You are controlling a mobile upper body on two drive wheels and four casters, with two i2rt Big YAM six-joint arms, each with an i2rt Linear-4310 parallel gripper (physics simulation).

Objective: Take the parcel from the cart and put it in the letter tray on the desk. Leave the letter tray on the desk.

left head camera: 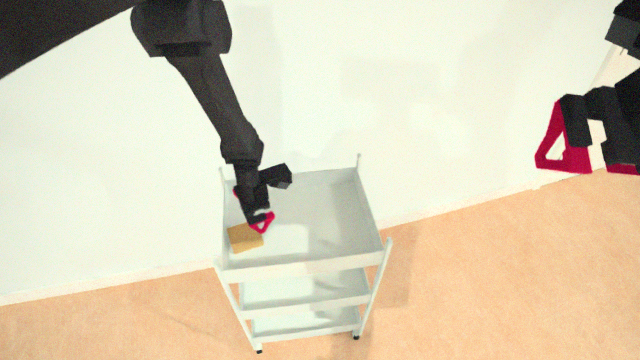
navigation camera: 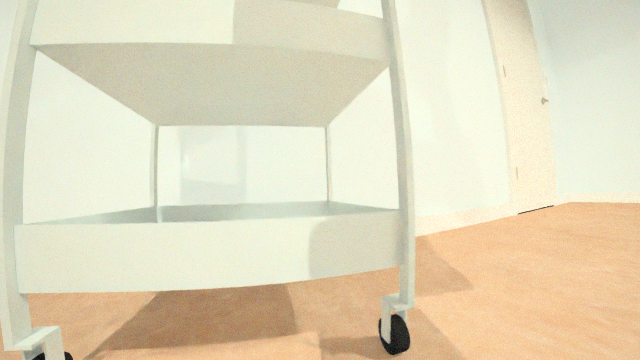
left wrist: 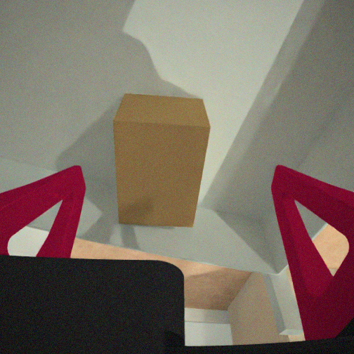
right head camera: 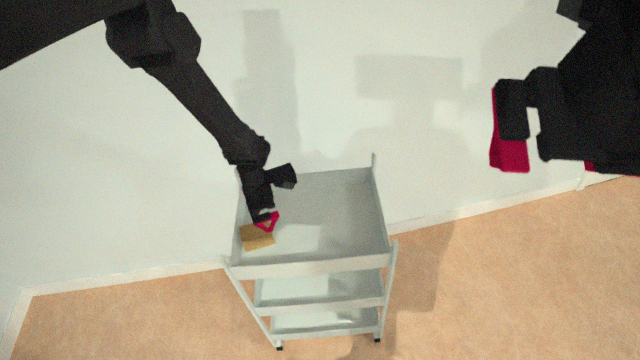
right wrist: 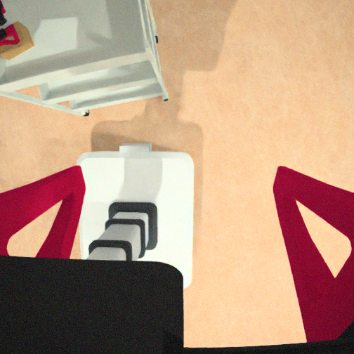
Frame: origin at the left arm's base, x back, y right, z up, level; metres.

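Where they show: left gripper, fingertip midpoint: [left head camera: 255, 220] [right head camera: 265, 219]; right gripper, fingertip midpoint: [left head camera: 573, 164] [right head camera: 539, 161].
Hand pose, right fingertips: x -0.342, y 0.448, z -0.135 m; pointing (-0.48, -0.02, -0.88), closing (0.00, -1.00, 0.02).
After its pixels a point has its place.
The parcel [left head camera: 245, 239] {z -0.697, x -0.626, y -0.027 m} [right head camera: 257, 239] {z -0.703, x -0.624, y -0.023 m} [left wrist: 161, 170] [right wrist: 19, 44] is a tan box on the top shelf of the white cart [left head camera: 305, 266] {z -0.703, x -0.550, y 0.143 m} [right head camera: 315, 266] {z -0.707, x -0.553, y 0.154 m} [right wrist: 75, 70] [navigation camera: 210, 257] {z -1.247, x -0.549, y 0.133 m}, near its left front corner in the head views. My left gripper [left wrist: 178, 176] is open, just above and behind the parcel in the head views; in the left wrist view the parcel shows between its fingertips, left of the middle, with room on both sides. My right gripper [right wrist: 178, 176] is open and empty, high at the right in the head views. The letter tray and the desk do not show.
The cart's top shelf has raised walls and corner posts. A white wall [left head camera: 400, 100] {z -0.595, x -1.198, y 0.474 m} [right head camera: 425, 115] {z -0.678, x -1.206, y 0.502 m} stands behind the cart. The robot's white base [right wrist: 175, 200] shows below the right gripper. A door [navigation camera: 525, 115] {z -0.671, x -1.631, y 1.946 m} is at the right in the navigation view.
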